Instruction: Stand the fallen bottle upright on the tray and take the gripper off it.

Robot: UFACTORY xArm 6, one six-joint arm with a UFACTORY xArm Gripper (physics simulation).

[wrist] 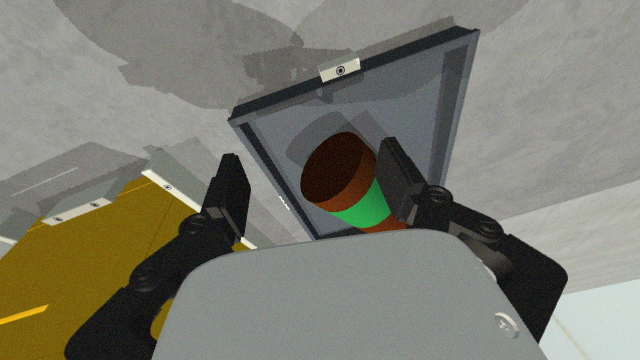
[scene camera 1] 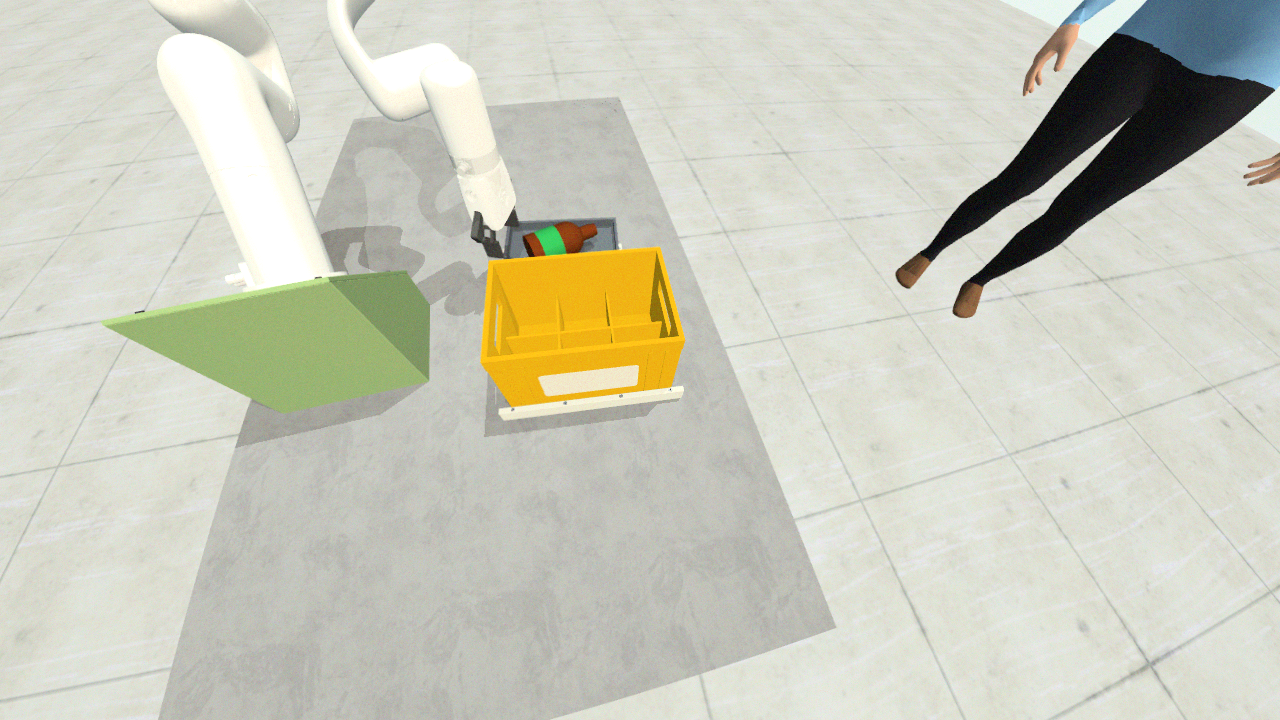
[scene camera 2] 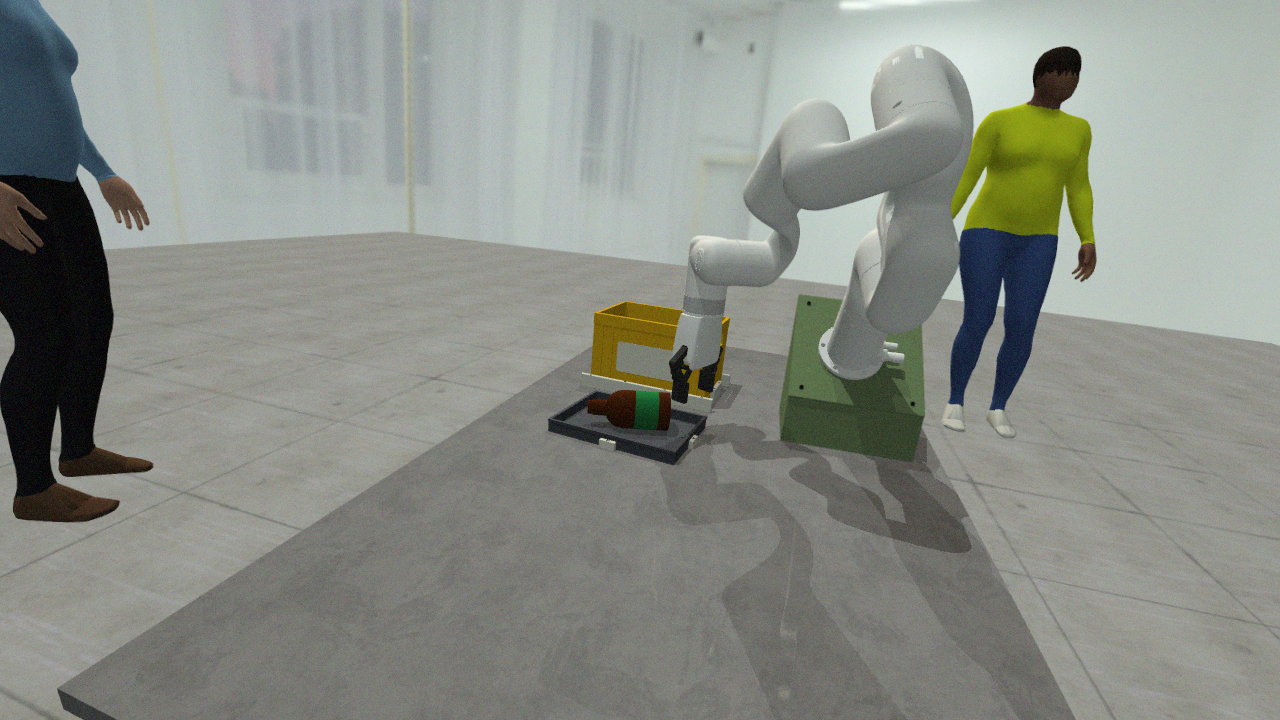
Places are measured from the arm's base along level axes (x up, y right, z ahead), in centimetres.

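Pixels of known places: gripper, fingertip midpoint: [wrist: 312, 163] [scene camera 1: 504, 240] [scene camera 2: 692, 395]; arm's base, link origin: [scene camera 1: 300, 286] [scene camera 2: 850, 352].
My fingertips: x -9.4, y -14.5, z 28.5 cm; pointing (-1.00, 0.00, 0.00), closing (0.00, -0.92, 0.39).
Observation:
Ahead of a thing's pixels: the offset from my fingertips to its top centre. "pt": to the spot under its first point.
A brown bottle with a green band {dz +11.7, dx -0.4, dy -2.3 cm} [scene camera 1: 551, 240] [scene camera 2: 646, 410] [wrist: 361, 207] lies on its side on the dark grey tray {dz +11.1, dx -5.7, dy -2.1 cm} [scene camera 1: 615, 234] [scene camera 2: 617, 445] [wrist: 462, 75]. Its neck points away from the robot base and its bottom faces the gripper's side. My gripper [scene camera 1: 498, 234] [scene camera 2: 695, 380] [wrist: 312, 163] is open and empty, a little above the tray's edge on the bottle's bottom side. In the wrist view the bottle's base shows between the fingers, nearer the right finger, which covers part of the bottle. The bottle's neck is hidden there behind the gripper body.
A yellow crate with compartments {dz +12.0, dx +9.3, dy +26.0 cm} [scene camera 1: 586, 349] [scene camera 2: 605, 353] [wrist: 90, 260] stands beside the tray, close to the gripper, held by white strips {pt dz +10.4, dx -5.3, dy +36.2 cm} [scene camera 1: 590, 402]. The arm's green base block [scene camera 1: 295, 349] [scene camera 2: 850, 434] stands on the gripper's other side. Two people stand on the floor around the table.

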